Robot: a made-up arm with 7 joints. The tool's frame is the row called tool.
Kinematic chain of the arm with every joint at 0, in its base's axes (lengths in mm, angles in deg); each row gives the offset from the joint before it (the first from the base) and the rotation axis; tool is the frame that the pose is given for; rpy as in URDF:
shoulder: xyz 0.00 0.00 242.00 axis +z
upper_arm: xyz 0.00 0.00 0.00 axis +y
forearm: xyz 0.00 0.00 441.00 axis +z
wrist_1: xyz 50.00 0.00 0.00 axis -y
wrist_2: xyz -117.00 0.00 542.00 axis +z
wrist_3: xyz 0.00 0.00 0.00 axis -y
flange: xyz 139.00 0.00 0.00 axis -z
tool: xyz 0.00 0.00 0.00 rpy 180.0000 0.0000 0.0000
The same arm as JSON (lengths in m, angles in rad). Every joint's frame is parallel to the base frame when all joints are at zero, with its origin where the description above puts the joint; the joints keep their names.
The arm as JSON. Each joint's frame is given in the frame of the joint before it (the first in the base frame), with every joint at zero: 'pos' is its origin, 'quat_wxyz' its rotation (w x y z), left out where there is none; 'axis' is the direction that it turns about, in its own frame. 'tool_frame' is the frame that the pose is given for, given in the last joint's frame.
{"length_unit": "m", "angle_unit": "rad", "joints": [{"joint": "shoulder", "pos": [0.0, 0.0, 0.242], "axis": "+z"}, {"joint": "upper_arm", "pos": [0.0, 0.0, 0.0], "axis": "+y"}, {"joint": "forearm", "pos": [0.0, 0.0, 0.441], "axis": "+z"}, {"joint": "wrist_1", "pos": [0.05, 0.0, 0.0], "axis": "-y"}, {"joint": "wrist_2", "pos": [-0.117, 0.0, 0.542], "axis": "+z"}, {"joint": "wrist_3", "pos": [0.0, 0.0, 0.0], "axis": "-y"}, {"joint": "flange", "pos": [0.139, 0.0, 0.0], "axis": "-z"}], "tool_frame": {"pos": [0.0, 0.0, 0.0], "quat_wxyz": [0.0, 1.0, 0.0, 0.0]}}
